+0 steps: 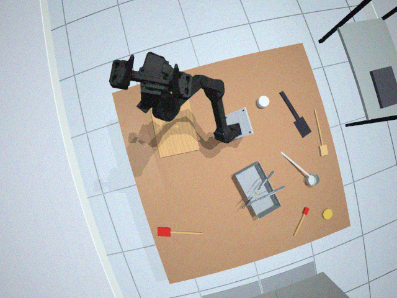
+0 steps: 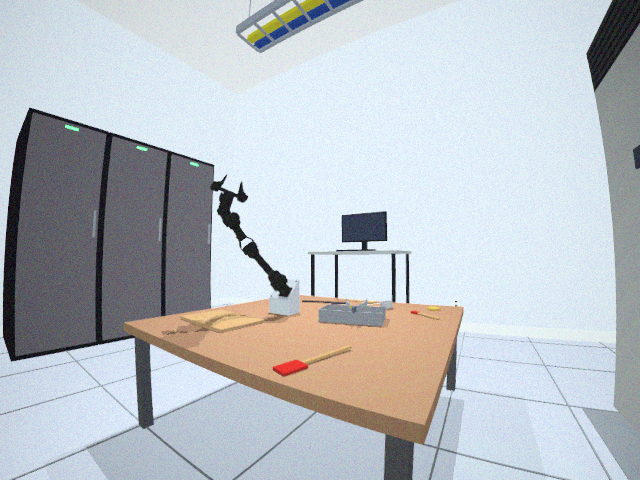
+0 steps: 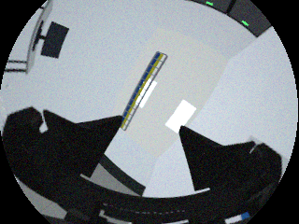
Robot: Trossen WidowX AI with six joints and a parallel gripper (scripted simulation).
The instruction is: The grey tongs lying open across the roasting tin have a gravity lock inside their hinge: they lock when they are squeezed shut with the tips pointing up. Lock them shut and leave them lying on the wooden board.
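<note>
The grey roasting tin is 690 mm below my gripper tip, 510 mm ahead of it and 320 mm to the left of it. Round my gripper tip: red spatula 710 mm below, 650 mm ahead, 230 mm to the right; wooden board 710 mm below, 70 mm to the right; white puck 700 mm below, 490 mm to the left.
</note>
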